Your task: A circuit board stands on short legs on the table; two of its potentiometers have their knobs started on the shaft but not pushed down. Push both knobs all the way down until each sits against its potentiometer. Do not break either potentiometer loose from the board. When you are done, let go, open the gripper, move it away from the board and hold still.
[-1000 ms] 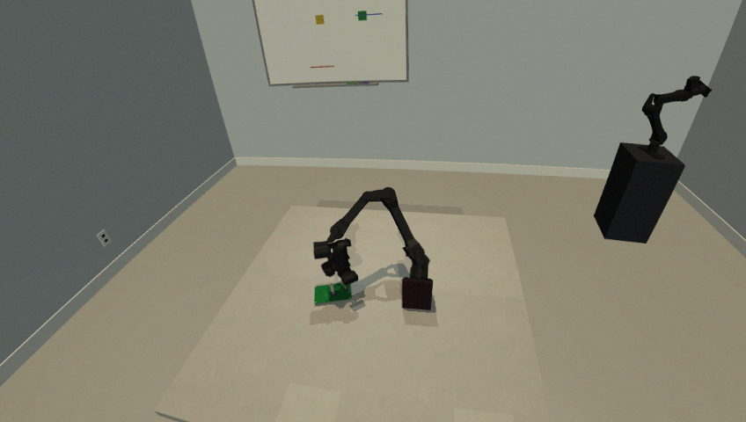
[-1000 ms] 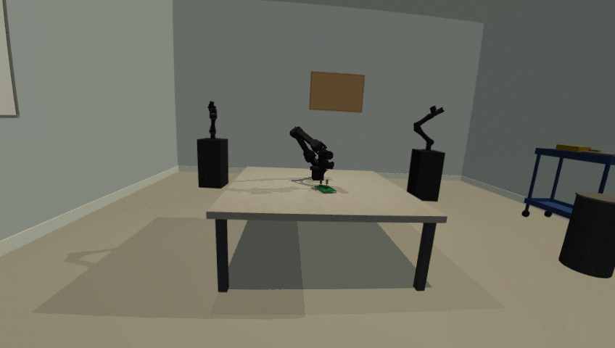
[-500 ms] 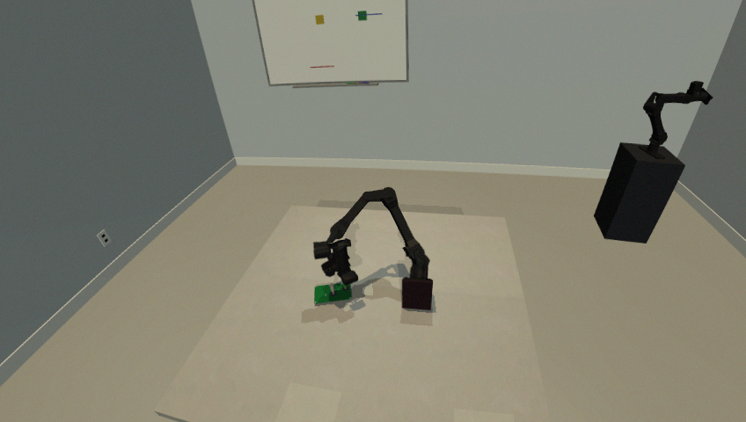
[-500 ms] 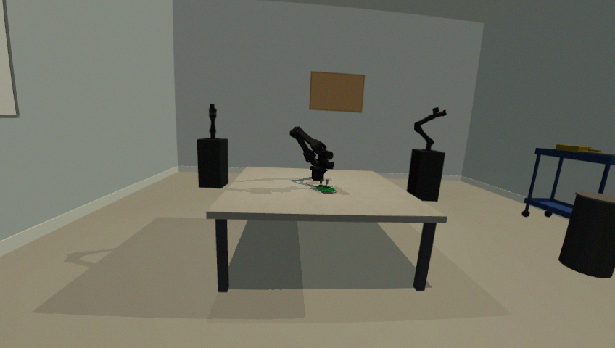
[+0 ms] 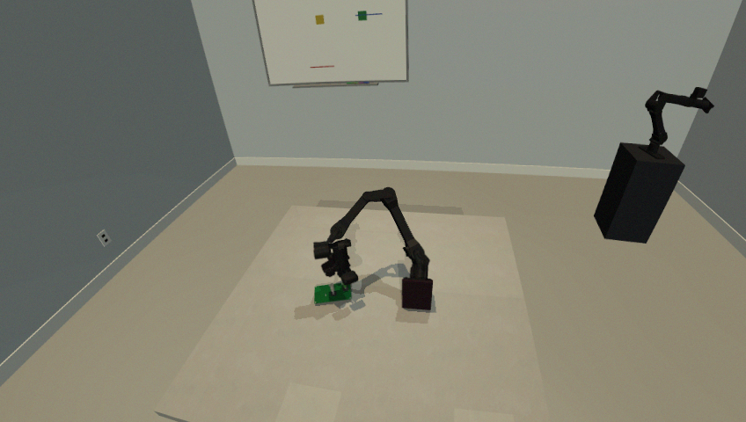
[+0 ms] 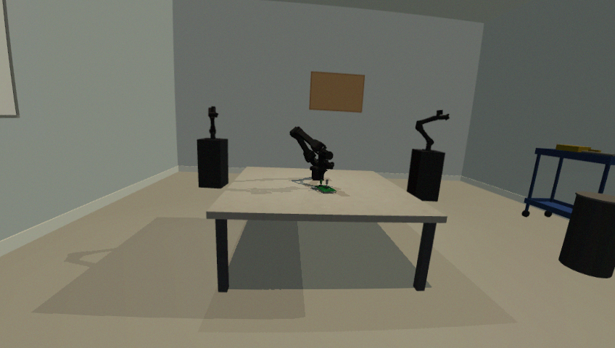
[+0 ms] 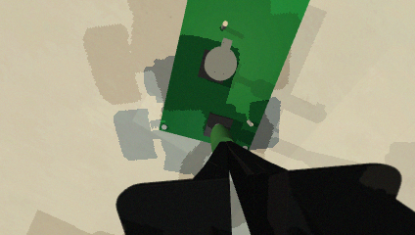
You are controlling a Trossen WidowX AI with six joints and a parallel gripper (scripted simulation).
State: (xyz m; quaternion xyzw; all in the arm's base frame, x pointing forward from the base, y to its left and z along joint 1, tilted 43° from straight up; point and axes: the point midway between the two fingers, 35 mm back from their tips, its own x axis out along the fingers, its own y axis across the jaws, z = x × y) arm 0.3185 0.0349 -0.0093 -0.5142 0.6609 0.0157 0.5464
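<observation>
The green knob is 20 mm below my gripper tip. Round my gripper tip: white knob 40 mm to the left, 40 mm ahead.
</observation>
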